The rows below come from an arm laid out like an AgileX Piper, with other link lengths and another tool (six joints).
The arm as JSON. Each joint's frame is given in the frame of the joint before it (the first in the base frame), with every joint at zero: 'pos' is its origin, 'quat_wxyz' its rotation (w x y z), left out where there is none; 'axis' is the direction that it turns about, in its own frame. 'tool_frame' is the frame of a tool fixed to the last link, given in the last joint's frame.
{
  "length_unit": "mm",
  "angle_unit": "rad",
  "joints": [
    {
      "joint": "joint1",
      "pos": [
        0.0,
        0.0,
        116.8
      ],
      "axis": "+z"
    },
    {
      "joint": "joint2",
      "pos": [
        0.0,
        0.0,
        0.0
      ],
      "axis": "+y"
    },
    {
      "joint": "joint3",
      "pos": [
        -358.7,
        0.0,
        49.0
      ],
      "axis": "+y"
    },
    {
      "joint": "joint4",
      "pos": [
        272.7,
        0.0,
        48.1
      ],
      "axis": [
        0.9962,
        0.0,
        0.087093
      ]
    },
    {
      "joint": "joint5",
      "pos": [
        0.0,
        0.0,
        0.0
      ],
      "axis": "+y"
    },
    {
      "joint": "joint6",
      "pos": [
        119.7,
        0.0,
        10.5
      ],
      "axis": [
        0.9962,
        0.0,
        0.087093
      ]
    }
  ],
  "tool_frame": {
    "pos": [
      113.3,
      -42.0,
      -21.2
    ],
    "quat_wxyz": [
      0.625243,
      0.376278,
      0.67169,
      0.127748
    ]
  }
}
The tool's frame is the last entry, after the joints.
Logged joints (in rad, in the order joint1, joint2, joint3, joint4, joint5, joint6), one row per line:
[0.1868 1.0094 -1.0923 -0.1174 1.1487 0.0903]
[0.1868 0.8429 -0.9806 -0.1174 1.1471 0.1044]
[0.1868 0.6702 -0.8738 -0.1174 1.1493 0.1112]
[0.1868 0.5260 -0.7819 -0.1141 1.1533 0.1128]
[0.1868 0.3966 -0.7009 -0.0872 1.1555 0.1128]
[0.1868 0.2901 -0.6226 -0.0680 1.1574 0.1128]
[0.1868 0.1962 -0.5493 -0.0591 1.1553 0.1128]
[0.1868 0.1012 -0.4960 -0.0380 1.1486 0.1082]
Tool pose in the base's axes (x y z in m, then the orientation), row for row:
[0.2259 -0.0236 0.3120 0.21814 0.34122 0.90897 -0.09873]
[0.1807 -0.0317 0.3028 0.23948 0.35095 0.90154 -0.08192]
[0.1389 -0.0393 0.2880 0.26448 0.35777 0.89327 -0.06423]
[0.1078 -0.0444 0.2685 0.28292 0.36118 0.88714 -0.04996]
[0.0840 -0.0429 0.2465 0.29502 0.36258 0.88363 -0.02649]
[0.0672 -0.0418 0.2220 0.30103 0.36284 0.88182 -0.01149]
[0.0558 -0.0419 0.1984 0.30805 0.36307 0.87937 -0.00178]
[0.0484 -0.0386 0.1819 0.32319 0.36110 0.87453 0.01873]
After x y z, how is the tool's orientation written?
As a quaternion, w x y z.
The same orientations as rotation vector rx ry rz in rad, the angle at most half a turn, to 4 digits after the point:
[0.9447 2.5164 -0.2733]
[0.9608 2.4680 -0.2243]
[0.9669 2.4141 -0.1736]
[0.9670 2.3751 -0.1338]
[0.9649 2.3514 -0.0705]
[0.9627 2.3396 -0.0305]
[0.9599 2.3249 -0.0047]
[0.9476 2.2950 0.0492]

